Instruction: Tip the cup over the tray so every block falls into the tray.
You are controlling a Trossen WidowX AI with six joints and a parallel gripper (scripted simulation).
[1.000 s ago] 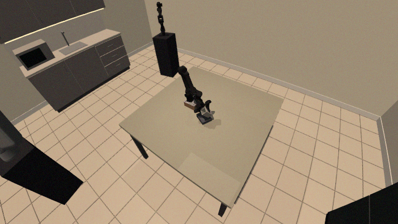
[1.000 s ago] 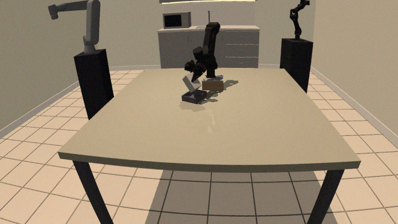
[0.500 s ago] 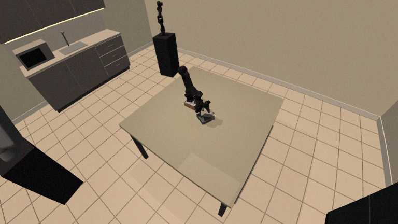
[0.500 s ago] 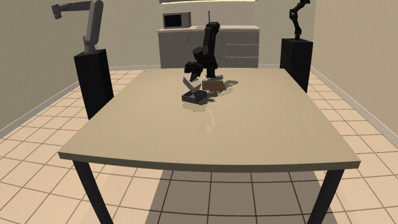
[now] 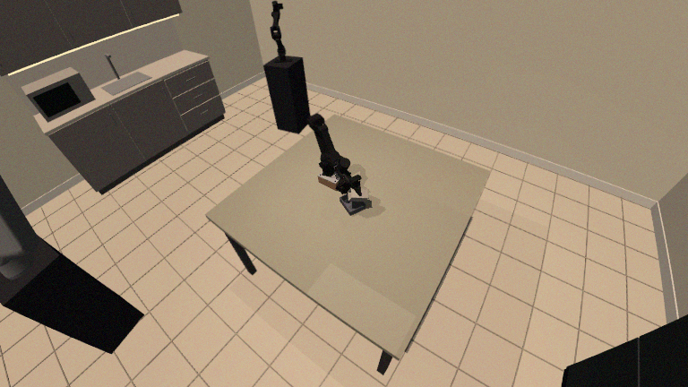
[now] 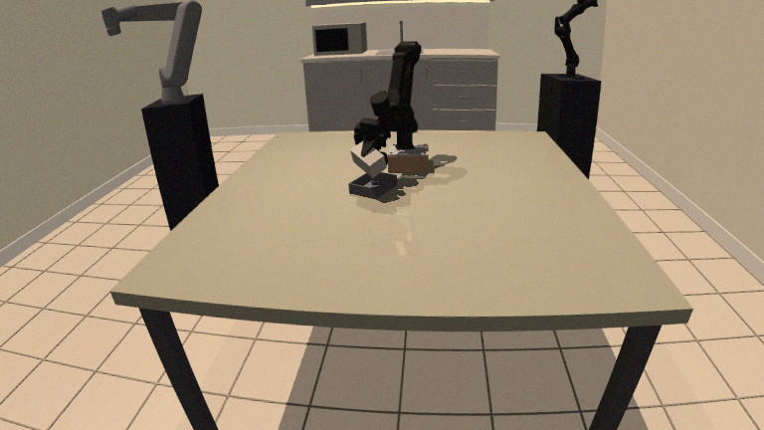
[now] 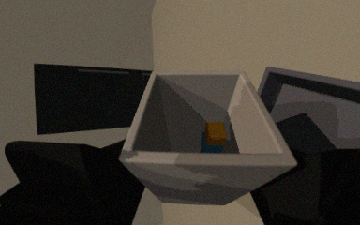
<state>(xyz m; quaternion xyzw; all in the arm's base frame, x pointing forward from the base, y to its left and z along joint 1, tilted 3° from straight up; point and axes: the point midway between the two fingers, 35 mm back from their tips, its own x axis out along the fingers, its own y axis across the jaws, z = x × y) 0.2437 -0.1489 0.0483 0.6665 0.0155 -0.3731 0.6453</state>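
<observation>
The grey square cup is 3 cm to the left of my gripper tip and 1 cm ahead of it.
</observation>
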